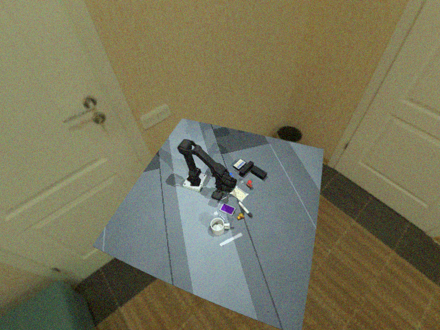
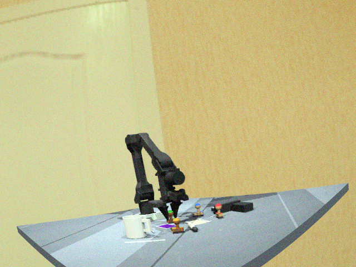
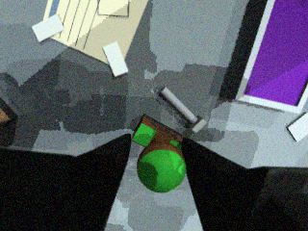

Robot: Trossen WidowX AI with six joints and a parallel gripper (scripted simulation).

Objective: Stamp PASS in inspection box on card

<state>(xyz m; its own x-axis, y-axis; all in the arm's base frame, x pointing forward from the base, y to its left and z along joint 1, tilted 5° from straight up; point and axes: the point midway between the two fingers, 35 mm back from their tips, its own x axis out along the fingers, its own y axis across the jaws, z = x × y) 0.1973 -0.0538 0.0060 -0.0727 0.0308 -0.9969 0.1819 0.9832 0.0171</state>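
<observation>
My gripper tip is right at the green-knobbed stamp. Also, from my gripper tip: white card: 12 cm ahead, 3 cm to the left, 2 cm below; then blue-knobbed stamp: 15 cm to the left, 4 cm ahead; then purple ink pad: 11 cm to the right, 6 cm ahead, 2 cm below.
</observation>
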